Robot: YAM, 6 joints.
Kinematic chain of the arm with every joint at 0, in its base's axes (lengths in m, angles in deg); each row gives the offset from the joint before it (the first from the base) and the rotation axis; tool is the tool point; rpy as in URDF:
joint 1: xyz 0 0 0.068 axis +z
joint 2: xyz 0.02 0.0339 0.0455 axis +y
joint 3: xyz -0.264 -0.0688 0 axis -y
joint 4: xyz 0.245 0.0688 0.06 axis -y
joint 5: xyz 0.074 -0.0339 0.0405 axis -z
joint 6: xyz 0.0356 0 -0.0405 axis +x
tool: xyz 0 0 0 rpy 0 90 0
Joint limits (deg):
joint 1: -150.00..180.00
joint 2: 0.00..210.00
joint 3: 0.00..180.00
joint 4: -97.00..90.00
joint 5: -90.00..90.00
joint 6: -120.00..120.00
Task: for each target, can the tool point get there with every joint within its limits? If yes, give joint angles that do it. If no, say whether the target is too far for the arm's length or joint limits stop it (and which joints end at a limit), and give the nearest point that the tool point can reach.
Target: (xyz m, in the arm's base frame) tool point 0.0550 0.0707 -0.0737
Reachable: yes | joints 29.60 159.23 22.57 12.36 -74.43 -44.22
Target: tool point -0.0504 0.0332 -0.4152
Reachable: no: joint limits stop it (at a limit: joint 2) | nearest point -0.0781 0.0514 -0.3454 | short by 0.077 m
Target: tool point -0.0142 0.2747 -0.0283
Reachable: yes | joints 87.69 131.08 37.78 23.75 -45.29 72.85
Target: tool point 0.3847 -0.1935 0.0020
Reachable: yes | joints -30.28 142.09 66.41 43.96 -49.00 -55.21
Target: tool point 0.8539 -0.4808 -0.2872
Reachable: no: too far | nearest point 0.5207 -0.2932 -0.1276 | short by 0.414 m
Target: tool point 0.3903 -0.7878 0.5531
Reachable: no: too far | nearest point 0.2562 -0.5172 0.3986 | short by 0.339 m
